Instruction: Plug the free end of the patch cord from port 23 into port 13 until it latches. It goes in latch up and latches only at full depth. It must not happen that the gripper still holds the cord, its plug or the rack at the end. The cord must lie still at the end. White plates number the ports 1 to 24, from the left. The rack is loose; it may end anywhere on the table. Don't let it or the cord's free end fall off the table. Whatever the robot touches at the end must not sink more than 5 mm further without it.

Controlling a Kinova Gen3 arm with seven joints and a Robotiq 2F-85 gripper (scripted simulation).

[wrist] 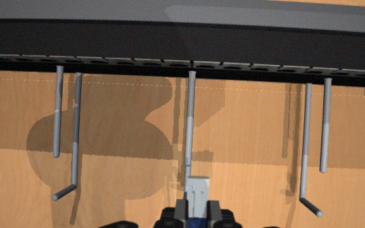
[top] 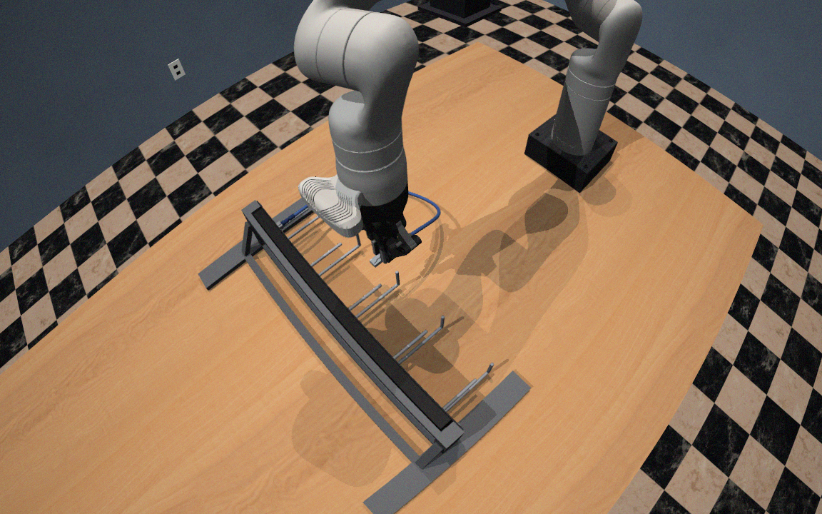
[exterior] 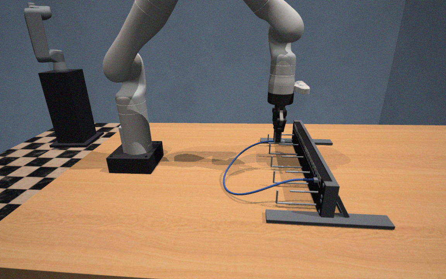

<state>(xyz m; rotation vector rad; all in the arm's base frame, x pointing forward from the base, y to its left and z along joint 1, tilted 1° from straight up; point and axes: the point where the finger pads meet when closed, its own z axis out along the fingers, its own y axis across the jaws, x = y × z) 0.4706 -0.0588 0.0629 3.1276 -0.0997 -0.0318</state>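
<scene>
My hand is 1 cm short of the plug and 1 cm above it.
</scene>
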